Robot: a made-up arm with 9 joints. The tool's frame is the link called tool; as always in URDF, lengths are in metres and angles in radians. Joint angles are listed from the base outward.
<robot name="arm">
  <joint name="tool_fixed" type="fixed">
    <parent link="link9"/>
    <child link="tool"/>
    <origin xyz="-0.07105 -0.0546 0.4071" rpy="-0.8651 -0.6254 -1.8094"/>
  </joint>
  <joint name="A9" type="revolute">
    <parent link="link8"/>
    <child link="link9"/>
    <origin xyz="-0.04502 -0.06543 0.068" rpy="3.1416 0 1.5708"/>
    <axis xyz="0 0 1"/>
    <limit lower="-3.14" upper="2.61"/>
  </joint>
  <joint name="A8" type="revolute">
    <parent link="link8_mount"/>
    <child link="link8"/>
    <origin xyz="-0.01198 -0.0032 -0.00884" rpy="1.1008 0 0"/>
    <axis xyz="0 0 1"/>
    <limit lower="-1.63" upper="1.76"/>
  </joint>
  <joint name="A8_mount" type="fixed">
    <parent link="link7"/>
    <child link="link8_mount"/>
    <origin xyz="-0.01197 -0.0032 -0.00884" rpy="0 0 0"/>
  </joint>
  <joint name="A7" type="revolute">
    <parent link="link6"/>
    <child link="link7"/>
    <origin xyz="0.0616 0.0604 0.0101" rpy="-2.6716 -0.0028 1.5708"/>
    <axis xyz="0 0 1"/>
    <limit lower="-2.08" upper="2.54"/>
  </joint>
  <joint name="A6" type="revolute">
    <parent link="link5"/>
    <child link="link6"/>
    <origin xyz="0.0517 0.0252 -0.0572" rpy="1.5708 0 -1.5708"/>
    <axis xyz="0 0 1"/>
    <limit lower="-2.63" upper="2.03"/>
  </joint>
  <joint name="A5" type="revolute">
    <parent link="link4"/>
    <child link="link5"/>
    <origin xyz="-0.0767 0.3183 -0.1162" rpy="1.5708 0 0"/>
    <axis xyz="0 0 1"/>
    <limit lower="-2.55" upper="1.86"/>
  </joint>
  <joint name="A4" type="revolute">
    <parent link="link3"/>
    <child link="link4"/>
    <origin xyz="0.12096 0.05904 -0.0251" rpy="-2.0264 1.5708 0"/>
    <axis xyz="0 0 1"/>
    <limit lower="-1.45" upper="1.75"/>
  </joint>
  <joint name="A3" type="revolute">
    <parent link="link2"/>
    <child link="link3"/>
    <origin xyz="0.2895 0.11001 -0.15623" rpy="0.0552 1.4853 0"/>
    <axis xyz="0 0 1"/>
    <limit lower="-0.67" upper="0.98"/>
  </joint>
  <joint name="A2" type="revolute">
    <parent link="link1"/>
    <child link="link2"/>
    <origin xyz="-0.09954 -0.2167 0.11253" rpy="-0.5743 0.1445 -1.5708"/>
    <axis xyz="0 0 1"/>
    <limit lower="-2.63" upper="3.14"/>
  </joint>
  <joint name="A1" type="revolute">
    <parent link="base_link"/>
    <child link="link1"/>
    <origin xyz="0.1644 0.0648 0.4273" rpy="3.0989 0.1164 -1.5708"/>
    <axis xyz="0 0 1"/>
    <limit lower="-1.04" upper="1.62"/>
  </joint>
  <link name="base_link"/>
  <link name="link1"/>
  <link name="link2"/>
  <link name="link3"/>
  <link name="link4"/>
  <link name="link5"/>
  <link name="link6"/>
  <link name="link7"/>
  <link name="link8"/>
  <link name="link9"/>
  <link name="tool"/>
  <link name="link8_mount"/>
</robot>
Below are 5 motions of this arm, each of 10 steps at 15 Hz.
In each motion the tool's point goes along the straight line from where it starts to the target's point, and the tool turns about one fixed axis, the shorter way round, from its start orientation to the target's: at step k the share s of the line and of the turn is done. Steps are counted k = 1, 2, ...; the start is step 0. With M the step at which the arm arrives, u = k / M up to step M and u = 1 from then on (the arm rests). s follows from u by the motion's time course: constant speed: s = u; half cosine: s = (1 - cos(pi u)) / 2; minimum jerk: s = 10 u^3 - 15 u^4 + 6 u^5.
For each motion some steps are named. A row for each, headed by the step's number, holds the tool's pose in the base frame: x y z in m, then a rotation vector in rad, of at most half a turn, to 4 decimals.
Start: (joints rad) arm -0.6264 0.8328 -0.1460 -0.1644 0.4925 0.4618 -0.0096 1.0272 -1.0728
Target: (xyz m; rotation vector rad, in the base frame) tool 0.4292 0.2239 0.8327 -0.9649 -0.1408 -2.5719
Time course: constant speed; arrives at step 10
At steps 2, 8, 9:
2: 0.4348 0.4747 0.7462 -1.6478 -1.0686 -1.2435
8: 0.4306 0.2866 0.8111 -1.2004 -0.4141 -2.2913
9: 0.4299 0.2552 0.8219 -1.0881 -0.2806 -2.4370

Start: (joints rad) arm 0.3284 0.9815 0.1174 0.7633 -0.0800 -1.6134 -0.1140 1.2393 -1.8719
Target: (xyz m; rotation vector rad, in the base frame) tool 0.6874 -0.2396 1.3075 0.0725 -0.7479 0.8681
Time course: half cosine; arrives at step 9
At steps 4, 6, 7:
4: 0.8237 -0.4331 0.8408 0.7689 -0.3411 0.3608
6: 0.7455 -0.3221 1.1087 0.3804 -0.5824 0.6606
7: 0.7146 -0.2782 1.2145 0.2186 -0.6720 0.7727

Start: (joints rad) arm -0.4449 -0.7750 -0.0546 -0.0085 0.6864 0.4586 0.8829 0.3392 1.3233
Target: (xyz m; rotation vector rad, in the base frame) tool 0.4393 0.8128 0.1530 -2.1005 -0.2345 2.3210
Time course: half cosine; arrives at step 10
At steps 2, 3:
2: 0.0941 0.6128 0.1256 1.1176 0.3004 -2.1248
3: 0.1363 0.6373 0.1289 1.2312 0.2959 -2.1632

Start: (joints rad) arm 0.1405 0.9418 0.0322 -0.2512 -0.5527 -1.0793 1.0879 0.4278 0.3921
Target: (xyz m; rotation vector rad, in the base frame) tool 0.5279 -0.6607 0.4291 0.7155 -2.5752 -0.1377
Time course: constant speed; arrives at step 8
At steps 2, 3, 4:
2: 0.5728 -0.3072 0.1627 1.1666 -2.5658 -1.0732
3: 0.5653 -0.3662 0.2071 1.0945 -2.5918 -0.9110
4: 0.5578 -0.4251 0.2515 1.0208 -2.6075 -0.7508

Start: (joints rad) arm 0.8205 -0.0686 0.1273 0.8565 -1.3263 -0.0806 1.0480 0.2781 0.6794
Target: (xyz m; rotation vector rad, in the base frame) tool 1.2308 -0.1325 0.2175 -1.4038 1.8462 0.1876
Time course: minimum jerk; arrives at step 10
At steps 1, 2, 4, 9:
1: 0.9915 -0.6601 0.3632 -0.6063 1.5327 -0.2610
2: 1.0034 -0.6338 0.3560 -0.6450 1.5523 -0.2413
4: 1.0660 -0.4957 0.3178 -0.8503 1.6490 -0.1333
9: 1.2287 -0.1371 0.2188 -1.3967 1.8443 0.1832

